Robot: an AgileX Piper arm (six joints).
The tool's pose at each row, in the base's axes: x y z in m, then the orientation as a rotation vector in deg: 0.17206, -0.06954, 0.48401, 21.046, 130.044, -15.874; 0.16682, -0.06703, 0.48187, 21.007, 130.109, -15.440; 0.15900, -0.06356, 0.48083, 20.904, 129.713, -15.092; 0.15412, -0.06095, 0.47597, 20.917, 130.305, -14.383; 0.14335, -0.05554, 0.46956, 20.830, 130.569, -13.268; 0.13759, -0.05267, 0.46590, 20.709, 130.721, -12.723; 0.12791, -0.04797, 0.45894, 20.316, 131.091, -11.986; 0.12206, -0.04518, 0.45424, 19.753, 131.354, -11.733; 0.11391, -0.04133, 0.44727, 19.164, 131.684, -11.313; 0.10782, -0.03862, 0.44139, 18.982, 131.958, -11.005; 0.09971, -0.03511, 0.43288, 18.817, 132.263, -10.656
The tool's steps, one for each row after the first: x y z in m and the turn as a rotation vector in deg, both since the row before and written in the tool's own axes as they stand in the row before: 0.00538, 0.00069, -0.00299, -0.326, 0.071, 0.102; 0.00636, 0.00062, -0.00578, -0.295, -0.392, 0.118; 0.00721, 0.00111, -0.00103, -0.493, 0.608, 0.129; 0.01264, 0.00183, -0.00482, -0.827, 0.291, 0.252; 0.00695, 0.00097, -0.00237, -0.429, 0.153, 0.063; 0.01227, 0.00157, -0.00337, -0.649, 0.331, -0.105; 0.00778, 0.00096, -0.00164, -0.358, 0.176, -0.360; 0.01114, 0.00140, -0.00194, -0.484, 0.248, -0.337; 0.00879, 0.00097, -0.00091, -0.272, 0.255, -0.075; 0.01219, 0.00124, -0.00067, -0.294, 0.290, -0.055
